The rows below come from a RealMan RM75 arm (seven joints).
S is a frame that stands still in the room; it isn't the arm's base.
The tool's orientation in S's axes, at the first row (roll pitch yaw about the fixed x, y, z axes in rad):
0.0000, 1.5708, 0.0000
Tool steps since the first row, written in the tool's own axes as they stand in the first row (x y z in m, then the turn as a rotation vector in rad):
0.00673, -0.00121, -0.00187, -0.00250, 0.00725, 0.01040
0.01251, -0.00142, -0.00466, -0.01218, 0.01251, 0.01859
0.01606, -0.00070, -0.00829, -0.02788, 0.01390, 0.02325
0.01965, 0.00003, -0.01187, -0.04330, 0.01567, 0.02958
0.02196, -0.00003, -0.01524, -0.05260, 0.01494, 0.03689
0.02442, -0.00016, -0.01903, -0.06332, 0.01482, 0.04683
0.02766, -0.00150, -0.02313, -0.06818, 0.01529, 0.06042
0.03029, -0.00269, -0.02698, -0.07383, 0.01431, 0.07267
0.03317, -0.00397, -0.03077, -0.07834, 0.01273, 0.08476
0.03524, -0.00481, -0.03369, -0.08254, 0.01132, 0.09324
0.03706, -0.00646, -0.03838, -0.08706, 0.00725, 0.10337
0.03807, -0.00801, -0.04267, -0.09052, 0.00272, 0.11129
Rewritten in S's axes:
-0.00187, -0.00121, -0.00673, 0.01040, 0.00725, 0.00250
-0.00466, -0.00142, -0.01251, 0.01859, 0.01251, 0.01218
-0.00829, -0.00070, -0.01606, 0.02325, 0.01390, 0.02788
-0.01187, 0.00003, -0.01965, 0.02958, 0.01567, 0.04330
-0.01524, -0.00003, -0.02196, 0.03689, 0.01494, 0.05260
-0.01903, -0.00016, -0.02442, 0.04683, 0.01482, 0.06332
-0.02313, -0.00150, -0.02766, 0.06042, 0.01529, 0.06818
-0.02698, -0.00269, -0.03029, 0.07267, 0.01431, 0.07383
-0.03077, -0.00397, -0.03317, 0.08476, 0.01273, 0.07834
-0.03369, -0.00481, -0.03524, 0.09324, 0.01132, 0.08254
-0.03838, -0.00646, -0.03706, 0.10337, 0.00725, 0.08706
-0.04267, -0.00801, -0.03807, 0.11129, 0.00272, 0.09052

